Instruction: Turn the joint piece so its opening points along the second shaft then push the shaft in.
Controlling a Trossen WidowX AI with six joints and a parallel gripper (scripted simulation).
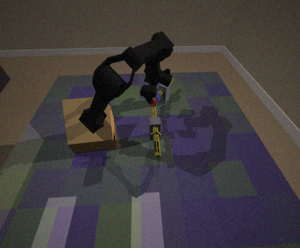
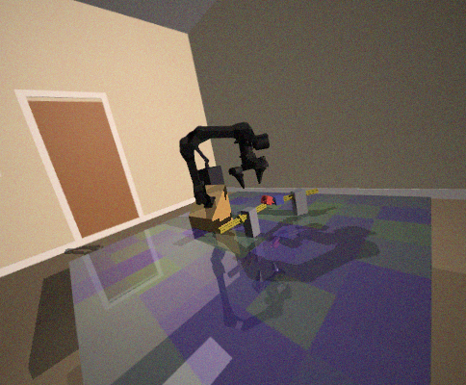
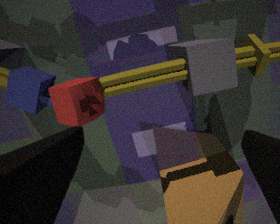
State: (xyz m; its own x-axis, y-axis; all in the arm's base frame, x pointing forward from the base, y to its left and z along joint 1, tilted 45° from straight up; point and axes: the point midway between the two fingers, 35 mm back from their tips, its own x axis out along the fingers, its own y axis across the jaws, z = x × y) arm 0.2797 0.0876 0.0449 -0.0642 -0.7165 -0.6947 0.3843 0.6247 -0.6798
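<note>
Now: gripper tip 20 mm short of the dark red joint piece, 80 mm to the right of it and 100 mm above it.
</note>
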